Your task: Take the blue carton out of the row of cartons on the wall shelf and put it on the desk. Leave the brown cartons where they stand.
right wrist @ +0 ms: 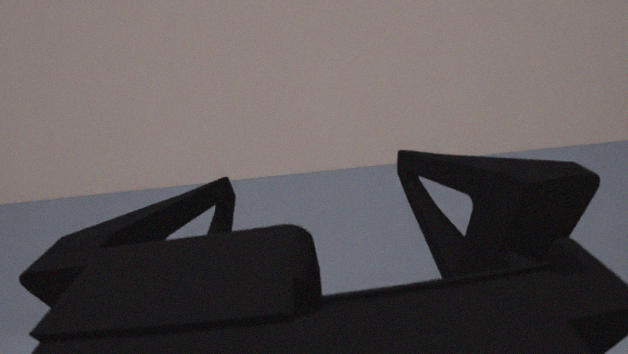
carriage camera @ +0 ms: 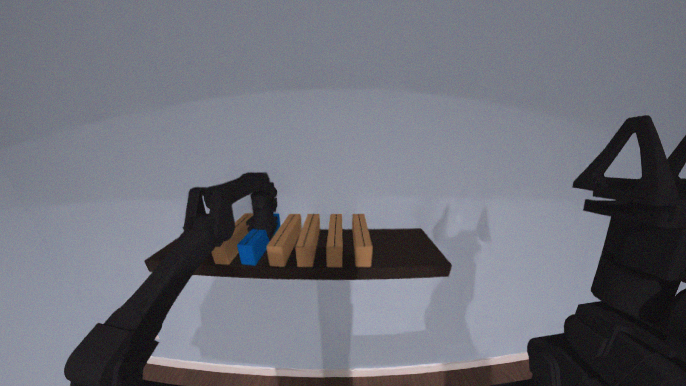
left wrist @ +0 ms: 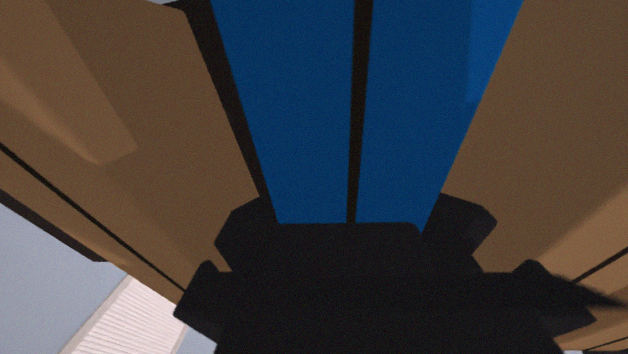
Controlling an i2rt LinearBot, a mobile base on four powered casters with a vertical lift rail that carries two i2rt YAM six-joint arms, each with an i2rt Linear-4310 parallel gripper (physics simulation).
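Frame: origin at the left arm's base, x left, y ahead, z down, level; metres.
Where they show: right gripper, fingertip midpoint: (right wrist: 313,174) (carriage camera: 674,119).
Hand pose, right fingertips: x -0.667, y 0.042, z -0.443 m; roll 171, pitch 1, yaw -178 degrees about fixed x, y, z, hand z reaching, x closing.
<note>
Each offset is from my right fingertips to the top centre of the thing. Level surfaces: height alone.
The blue carton {dx +0.639, dy +0.462, dz +0.370 m} (carriage camera: 252,248) (left wrist: 300,100) stands in the row on the dark wall shelf {dz +0.450 m} (carriage camera: 405,250), second from the left, between brown cartons. My left gripper (carriage camera: 263,227) (left wrist: 337,176) is over the blue carton with a finger at each side, shut on it; its fingertips are partly hidden. Brown cartons stand on both sides, one to the left (carriage camera: 223,255) (left wrist: 165,100) and one to the right (carriage camera: 284,247) (left wrist: 550,100), close to the fingers. My right gripper (carriage camera: 667,137) (right wrist: 313,174) is open and empty, far right of the shelf. I cannot identify the desk surely.
More brown cartons {dx +0.451, dy +0.461, dz +0.370 m} (carriage camera: 308,242) {dx +0.351, dy +0.461, dz +0.370 m} (carriage camera: 335,242) {dx +0.254, dy +0.462, dz +0.370 m} (carriage camera: 362,242) stand farther right in the row. The grey wall (carriage camera: 350,150) rises behind the shelf. A brown strip (carriage camera: 280,379) with a pale edge runs along the bottom of the carriage view. My left forearm covers the shelf's left part.
</note>
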